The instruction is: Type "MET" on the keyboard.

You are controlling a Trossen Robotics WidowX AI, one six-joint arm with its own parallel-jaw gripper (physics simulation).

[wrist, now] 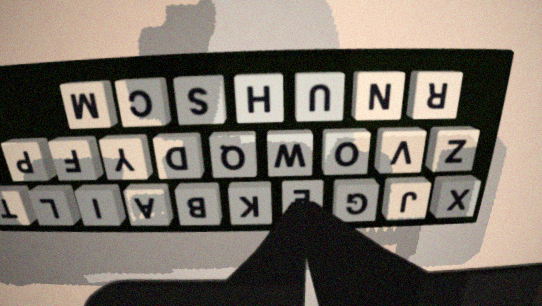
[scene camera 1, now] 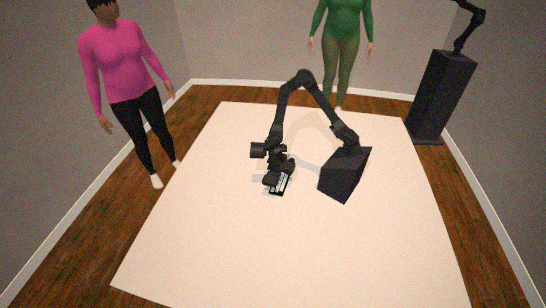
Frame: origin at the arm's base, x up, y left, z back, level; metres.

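Where they show: gripper, fingertip midpoint: [wrist: 302, 212]; arm's base at its link origin: [scene camera 1: 354, 152].
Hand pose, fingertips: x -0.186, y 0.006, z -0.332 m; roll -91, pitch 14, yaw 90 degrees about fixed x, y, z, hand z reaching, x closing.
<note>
Each offset is from my fingertips to the top centre of the thing. Level surfaces: height alone.
A black keyboard @[dx +0.005, dy -0.021, dz +0.031 m] [scene camera 1: 279, 187] [wrist: 300, 59] with white letter keys lies on the pale mat and looks upside down in the wrist view. There the M key @[dx +0.005, dy -0.058, dz +0.060 m] [wrist: 86, 105] is at the upper left, the E key @[dx +0.001, dy +0.001, dz +0.006 m] [wrist: 303, 192] is in the bottom row right of centre, and the T key @[dx +0.005, dy -0.108, dz +0.034 m] [wrist: 12, 209] is cut by the left edge. My gripper [wrist: 302, 212] is shut and empty, and its tips cover part of the E key. Whether they touch or press that key I cannot tell. In the scene view the fingers are hidden behind the gripper's body over the keyboard.
The arm's dark base block [scene camera 1: 340, 177] stands on the pale mat @[dx -0.011 m] [scene camera 1: 300, 250], right of the keyboard. A person in pink [scene camera 1: 122, 65] stands at the left, and a person in green [scene camera 1: 341, 30] behind. A dark pedestal [scene camera 1: 440, 95] carrying another arm [scene camera 1: 467, 37] stands at the back right.
</note>
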